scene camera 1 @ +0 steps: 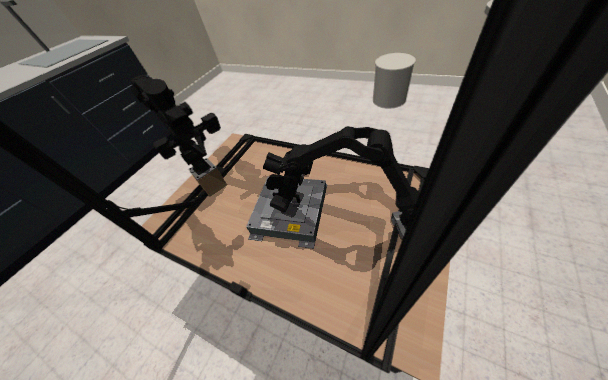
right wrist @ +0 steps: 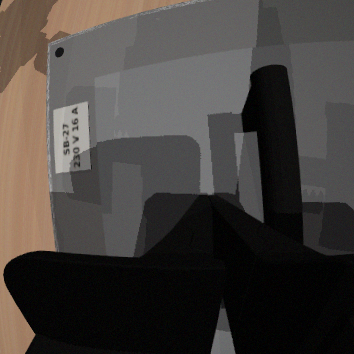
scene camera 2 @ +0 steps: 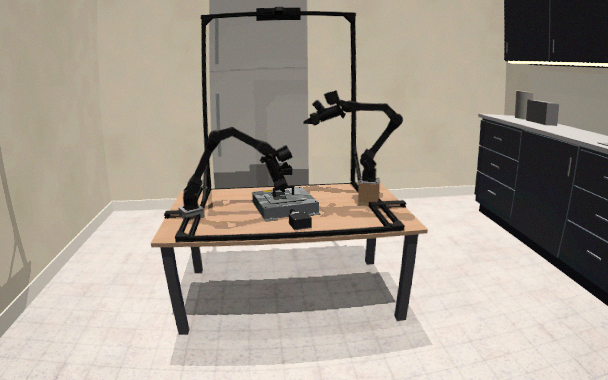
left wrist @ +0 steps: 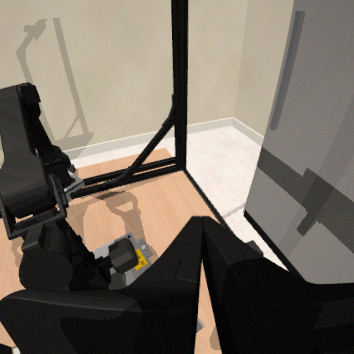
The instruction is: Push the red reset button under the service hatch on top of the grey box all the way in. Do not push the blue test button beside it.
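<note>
The grey box [scene camera 1: 253, 220] [scene camera 2: 300, 209] [right wrist: 75, 75] lies on the table. Its service hatch [right wrist: 150, 100] lies flat on top, with a raised black handle [right wrist: 280, 150] [scene camera 2: 293, 190]. The red reset button and blue test button do not show in any view. My right gripper [scene camera 2: 276, 193] [right wrist: 206, 203] is shut and empty. It points down low over the hatch, its tips to the left of the handle in the right wrist view; whether they touch the hatch is unclear. My left gripper [scene camera 2: 306, 122] [left wrist: 199, 223] is shut and empty, raised high above the table.
A white label [right wrist: 71, 137] and a yellow label [scene camera 1: 293, 228] [left wrist: 140, 260] are on the box's lid. A small black block [scene camera 2: 300, 220] stands near the table edge in scene camera 2. Black frame bars [scene camera 2: 290, 235] border the wooden table [scene camera 1: 300, 280], with upright posts [scene camera 2: 204, 100].
</note>
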